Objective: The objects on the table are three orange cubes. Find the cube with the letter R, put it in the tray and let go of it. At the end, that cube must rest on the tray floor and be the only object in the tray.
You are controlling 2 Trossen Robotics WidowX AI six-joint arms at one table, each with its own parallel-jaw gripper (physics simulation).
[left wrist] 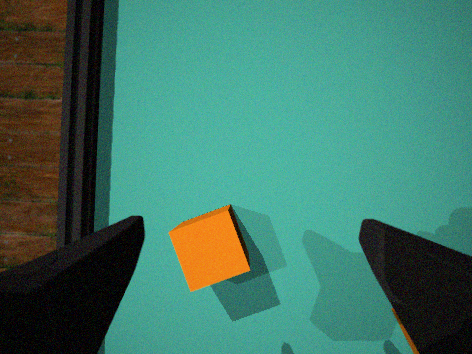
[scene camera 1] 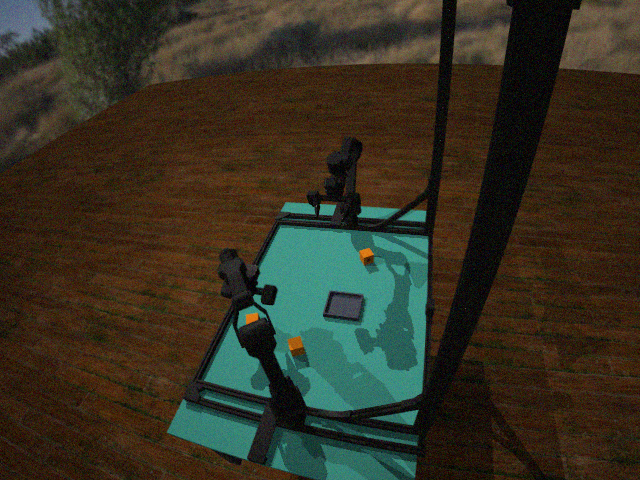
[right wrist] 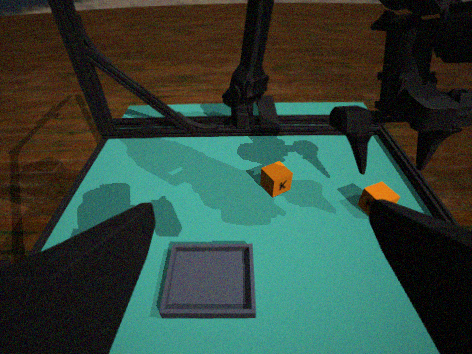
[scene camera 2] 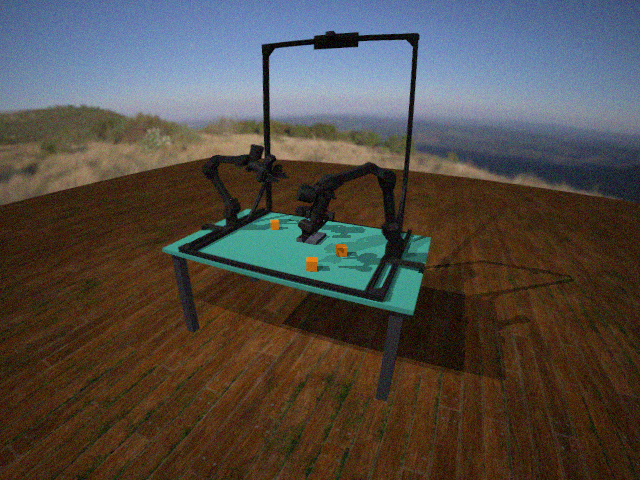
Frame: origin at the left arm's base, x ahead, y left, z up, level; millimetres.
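Seen in the pictures: left gripper, fingertip midpoint: (left wrist: 253,227) (scene camera 1: 256,299) (right wrist: 390,171) (scene camera 2: 307,238); right gripper, fingertip midpoint: (scene camera 1: 329,219) (right wrist: 262,211) (scene camera 2: 283,179); left arm's base, link origin: (scene camera 1: 295,416) (right wrist: 242,122) (scene camera 2: 393,254); right arm's base, link origin: (scene camera 1: 351,221) (scene camera 2: 232,225).
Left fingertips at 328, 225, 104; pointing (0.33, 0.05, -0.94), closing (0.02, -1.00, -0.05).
Pixels of each thing's top centre, then the offset from my left fingertips to it, as dx, dy, dz. "spot": a spot on its surface instead.
- R cube, top centre: (left wrist: 209,251) (right wrist: 381,192) (scene camera 1: 252,318) (scene camera 2: 311,259) -32, +26, -78
- K cube, top centre: (right wrist: 276,170) (scene camera 1: 295,343) (scene camera 2: 341,245) -97, -160, -78
- third orange cube, top centre: (scene camera 1: 366,252) (scene camera 2: 274,221) +362, -330, -78
- empty tray, top centre: (right wrist: 210,275) (scene camera 1: 343,303) (scene camera 2: 311,235) +110, -281, -105
- orange sliver, surface spot: (left wrist: 406,332) spot: -104, -139, -115
The R cube (scene camera 1: 251,318) (scene camera 2: 311,264) (left wrist: 210,250) (right wrist: 381,192) is orange and lies by the side rail; its letter is mostly hidden in the right wrist view. My left gripper (left wrist: 253,227) (right wrist: 390,171) is open above it; in the left wrist view the cube shows between the fingers, nearer the left-hand one. The K cube (scene camera 1: 295,346) (scene camera 2: 341,250) (right wrist: 276,179) stands apart from it. A third orange cube (scene camera 1: 366,256) (scene camera 2: 274,224) lies across the table, its letter unreadable. The empty tray (scene camera 1: 341,318) (right wrist: 207,313) is grey. My right gripper (scene camera 1: 316,210) (right wrist: 262,211) is open, raised away from the cubes.
A low black rail (scene camera 1: 268,243) (scene camera 2: 279,277) (left wrist: 82,125) edges the table beside the R cube. In the left wrist view, an orange sliver (left wrist: 406,332) shows behind the right-hand finger. A tall black frame (scene camera 1: 438,129) (scene camera 2: 266,98) rises on the opposite long side.
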